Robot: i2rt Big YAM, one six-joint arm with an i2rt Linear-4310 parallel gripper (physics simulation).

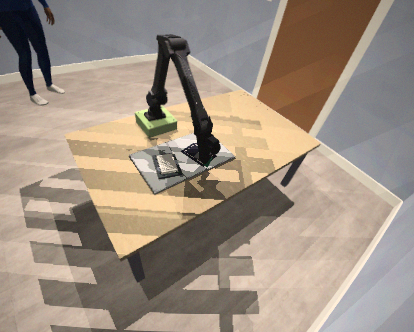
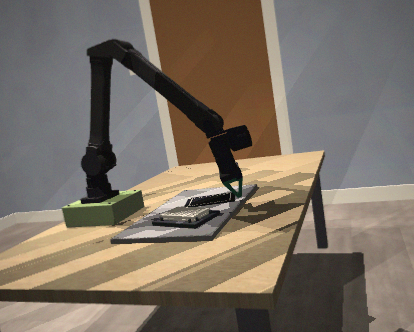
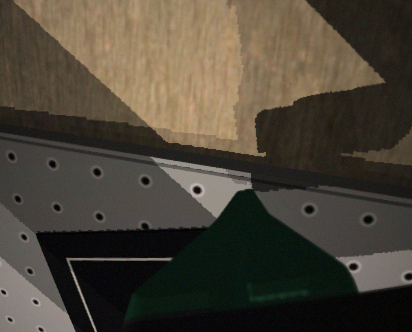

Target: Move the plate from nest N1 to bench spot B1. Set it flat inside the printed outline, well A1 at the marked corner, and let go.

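Frame: origin at the arm's base, x ahead, y left, z up, level; centimetres.
Where they show: gripper, fingertip midpoint: (image 1: 206, 166) (image 2: 239, 197) (image 3: 247, 202); arm's base, link origin: (image 1: 155, 115) (image 2: 100, 198).
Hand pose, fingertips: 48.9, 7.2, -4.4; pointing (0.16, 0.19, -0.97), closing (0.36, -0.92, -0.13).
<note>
Things, the pixels of their centre, and the offset from my fingertips, as dx, dy, dz. Level surfaces: height alone.
- white well plate, body centre: (image 2: 185, 213) (image 1: 167, 163) -11.1, -18.0, +0.8
- grey perforated board, body centre: (image 2: 194, 209) (image 1: 184, 156) -13.9, -5.7, -1.7
- wooden table, surface height: dz -2.4
The white well plate (image 1: 167, 163) (image 2: 184, 213) sits in its black nest on the left half of the grey perforated board (image 1: 143, 163) (image 2: 140, 232) (image 3: 106, 197). The bench spot, a black pad with a white printed outline (image 1: 192, 150) (image 2: 210, 199) (image 3: 106, 280), lies on the right half with nothing on it. My gripper (image 1: 209, 161) (image 2: 239, 194) (image 3: 247, 202) has its green fingers shut together on nothing. It points down at the board just past the pad's right end, near the board's edge, well apart from the plate.
The arm's green base block (image 1: 156, 125) (image 2: 100, 211) stands on the wooden table (image 1: 255, 138) (image 2: 206, 263) behind the board. A brown door panel (image 1: 317, 59) leans beyond the table. A person's legs (image 1: 45, 66) show at the far left.
</note>
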